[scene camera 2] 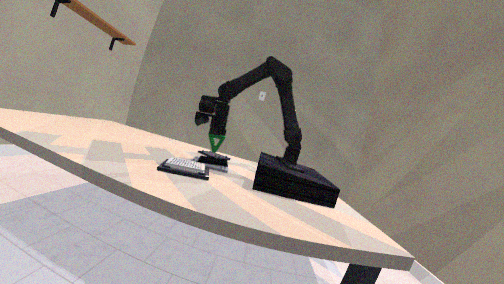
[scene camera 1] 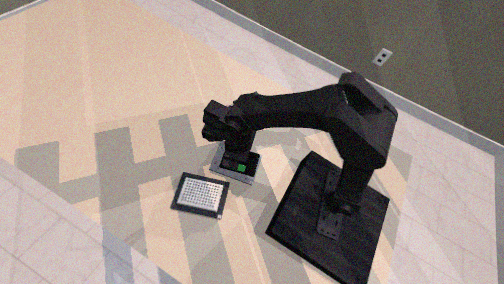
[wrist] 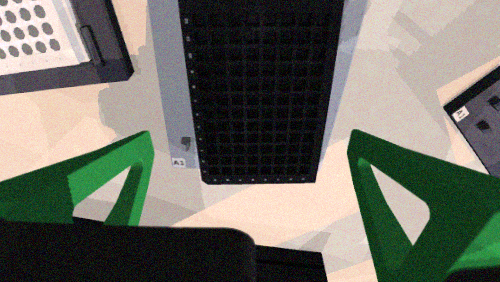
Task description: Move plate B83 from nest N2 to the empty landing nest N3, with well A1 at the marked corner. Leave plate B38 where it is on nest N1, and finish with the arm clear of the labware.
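A black well plate (scene camera 1: 252, 162) (scene camera 2: 214, 160) (wrist: 255, 75) sits on the light grey nest (scene camera 1: 239, 175) (wrist: 172, 100), whose A1 tag shows near its lower left corner in the wrist view. A white plate (scene camera 1: 200, 192) (scene camera 2: 185, 164) (wrist: 25, 27) sits on a dark nest (scene camera 1: 223, 201) (wrist: 111, 45) beside it. Another dark nest (wrist: 482, 137) with an A1 tag shows in part at the right of the wrist view; no plate shows on that part. Plate names are unreadable. My gripper (scene camera 1: 238, 163) (scene camera 2: 215, 150) (wrist: 250, 141) is open and empty, low over the black plate, with its green fingers spread wider than the plate.
The arm's black base block (scene camera 1: 325, 220) (scene camera 2: 295, 180) stands on the table (scene camera 1: 100, 90) (scene camera 2: 135, 180), to the right of the nests in both scene views. The arm hides the area behind the grey nest in scene camera 1. A wall stands behind the table.
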